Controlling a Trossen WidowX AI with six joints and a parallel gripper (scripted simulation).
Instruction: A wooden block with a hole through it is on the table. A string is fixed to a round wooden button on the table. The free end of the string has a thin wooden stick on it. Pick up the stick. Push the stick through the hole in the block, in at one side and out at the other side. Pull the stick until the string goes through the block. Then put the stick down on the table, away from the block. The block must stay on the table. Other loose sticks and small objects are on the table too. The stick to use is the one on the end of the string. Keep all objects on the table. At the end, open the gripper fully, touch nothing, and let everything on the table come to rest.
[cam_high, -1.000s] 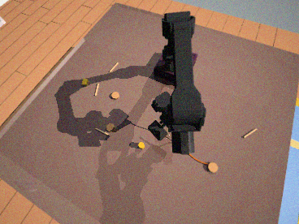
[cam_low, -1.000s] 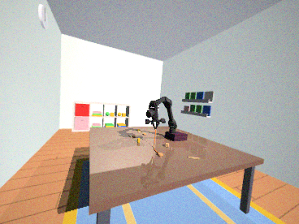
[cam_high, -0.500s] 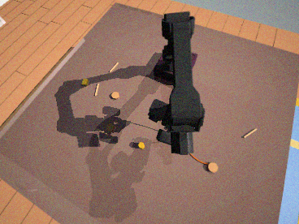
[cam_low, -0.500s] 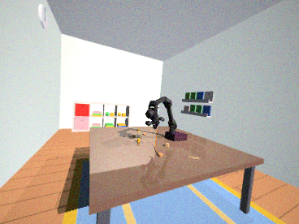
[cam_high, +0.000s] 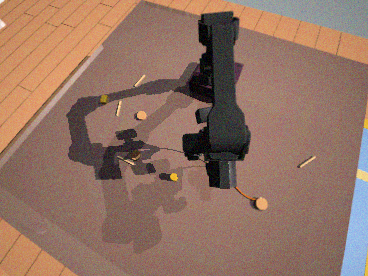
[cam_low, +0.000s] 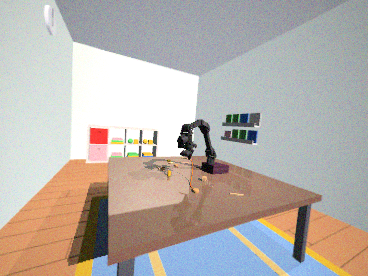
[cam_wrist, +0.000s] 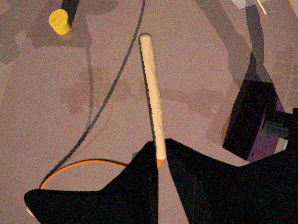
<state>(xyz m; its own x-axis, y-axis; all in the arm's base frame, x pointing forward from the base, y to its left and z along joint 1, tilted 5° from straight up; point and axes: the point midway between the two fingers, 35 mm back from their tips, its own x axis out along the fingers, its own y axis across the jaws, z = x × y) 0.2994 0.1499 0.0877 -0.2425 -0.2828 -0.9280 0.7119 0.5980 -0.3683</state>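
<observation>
Right now my gripper tip is 10 mm to the left of the thin wooden stick and 10 mm short of it. From my gripper tip the other things lie so: small wooden block (120 mm below, 90 mm to the left, 90 mm behind); yellow cylinder (140 mm ahead, 120 mm below, 60 mm to the right); yellow cube (530 mm to the right, 130 mm below).
</observation>
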